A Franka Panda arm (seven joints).
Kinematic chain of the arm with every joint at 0, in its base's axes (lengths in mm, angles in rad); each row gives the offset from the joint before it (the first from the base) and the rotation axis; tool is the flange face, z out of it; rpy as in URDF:
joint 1: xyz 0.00 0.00 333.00 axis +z
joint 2: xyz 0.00 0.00 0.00 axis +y
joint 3: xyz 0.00 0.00 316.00 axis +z
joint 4: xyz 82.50 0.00 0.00 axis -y
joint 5: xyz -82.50 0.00 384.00 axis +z
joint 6: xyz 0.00 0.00 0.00 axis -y
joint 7: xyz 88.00 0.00 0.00 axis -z
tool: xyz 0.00 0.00 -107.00 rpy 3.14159 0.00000 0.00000
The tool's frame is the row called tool.
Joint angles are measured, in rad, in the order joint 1, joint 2, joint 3, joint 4, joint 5, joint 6, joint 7. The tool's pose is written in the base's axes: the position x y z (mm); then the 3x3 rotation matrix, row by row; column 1 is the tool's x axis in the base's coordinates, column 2 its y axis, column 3 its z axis. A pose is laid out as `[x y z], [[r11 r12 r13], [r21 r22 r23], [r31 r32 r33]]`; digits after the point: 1 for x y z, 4 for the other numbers.
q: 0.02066 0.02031 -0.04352 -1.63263 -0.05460 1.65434 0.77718
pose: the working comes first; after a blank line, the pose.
Where each joint sits with the arm in this pose, in the base's axes (m; each line is computed from the numbers above, not from the rounded line before):
joint 1: 0.0000 0.0000 0.3330
joint 2: 0.0000 0.0000 0.3330
joint 3: 0.0064 0.0001 0.6489
joint 4: 0.0889 -0.0018 0.6473
joint 5: 0.4783 -0.0106 0.6980
joint 6: 0.4783 -0.0106 0.6980
joint 7: 0.5662 -0.0122 0.6981
the tool: 0.5663 -0.0181 0.5913

[566.3 -18.1 591.3], [[0.6999 -0.7142 0.0003], [-0.7131 -0.6989 -0.0553], [0.0397 0.0385 -0.9985]]
